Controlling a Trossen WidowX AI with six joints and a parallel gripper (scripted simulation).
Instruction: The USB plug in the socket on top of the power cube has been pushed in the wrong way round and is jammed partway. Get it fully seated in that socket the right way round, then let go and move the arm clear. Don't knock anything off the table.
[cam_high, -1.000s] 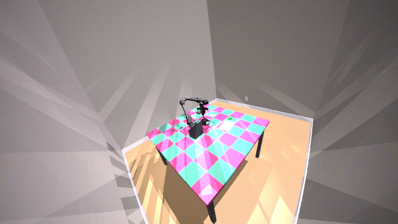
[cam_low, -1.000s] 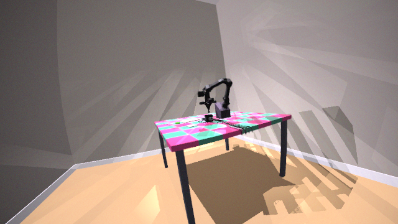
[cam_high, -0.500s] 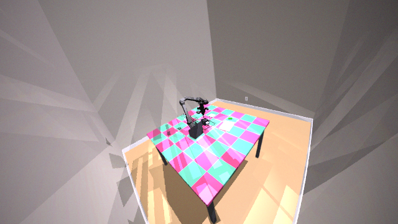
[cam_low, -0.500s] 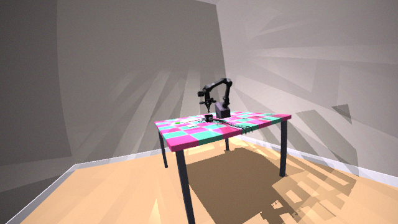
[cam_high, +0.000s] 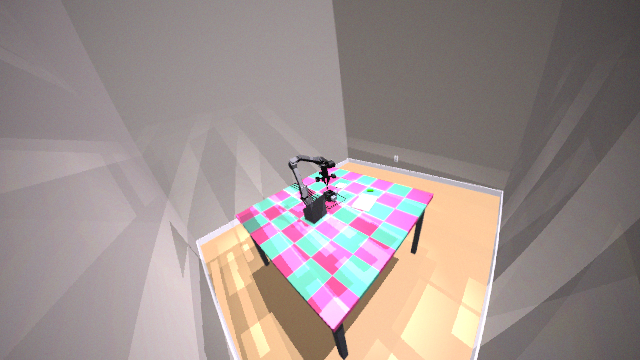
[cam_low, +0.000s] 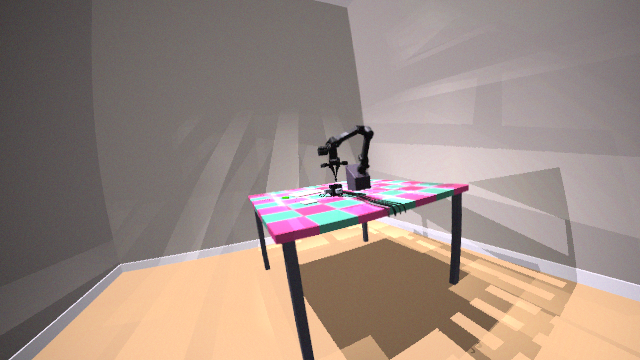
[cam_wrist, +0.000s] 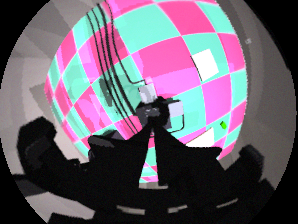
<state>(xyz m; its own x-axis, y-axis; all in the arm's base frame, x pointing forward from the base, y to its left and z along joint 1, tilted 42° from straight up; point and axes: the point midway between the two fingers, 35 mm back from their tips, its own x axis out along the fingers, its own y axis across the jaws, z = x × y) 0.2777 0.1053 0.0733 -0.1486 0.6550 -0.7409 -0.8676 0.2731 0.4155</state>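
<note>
Right now the USB plug is 20 mm below my gripper tip. Also, from my gripper tip: pale flat sheet (160 mm ahead, 310 mm to the right, 130 mm below); green object (340 mm ahead, 230 mm to the right, 130 mm below).
</note>
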